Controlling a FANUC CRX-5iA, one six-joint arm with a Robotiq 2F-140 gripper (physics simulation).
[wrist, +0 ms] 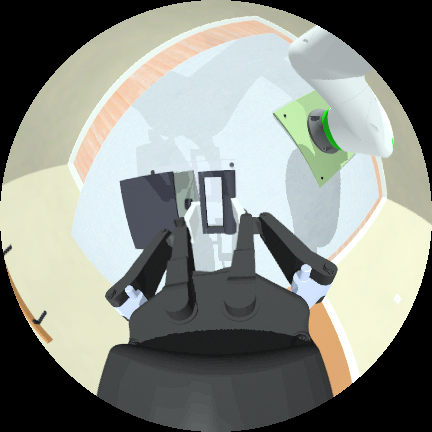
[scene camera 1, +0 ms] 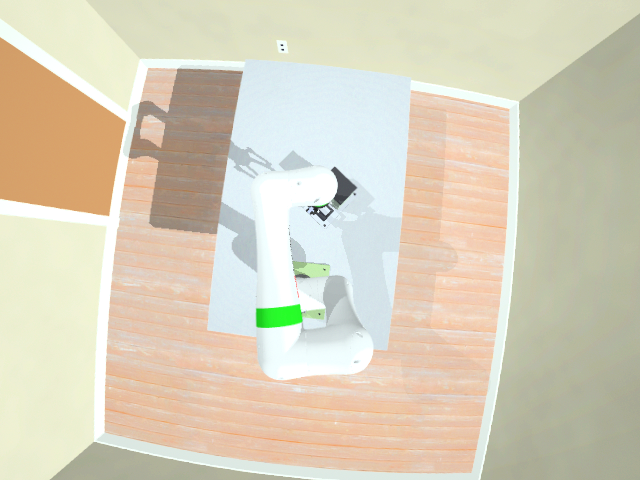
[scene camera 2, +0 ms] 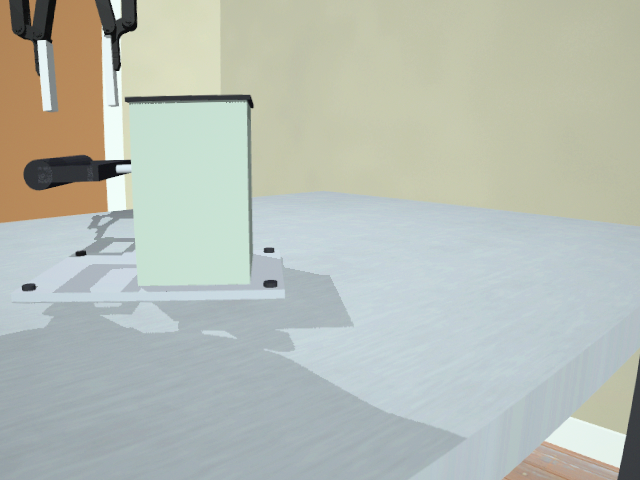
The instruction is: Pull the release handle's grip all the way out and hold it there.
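Note:
The release handle is a black rectangular frame with a thick round grip bar. It sticks out sideways from a pale green box with a black lid. A short stretch of white rod shows between box and handle in the scene camera 2 view. My gripper is partly open and empty, pointing down. Its pale fingertips hang above the handle, apart from it, beside the lid's edge and a little higher than the grip. In the scene camera 1 view the arm partly hides the handle.
The box stands on a pale base plate with dark bolts, on the grey table. The arm's green mounting plate is at the near part of the table. Walls surround the table.

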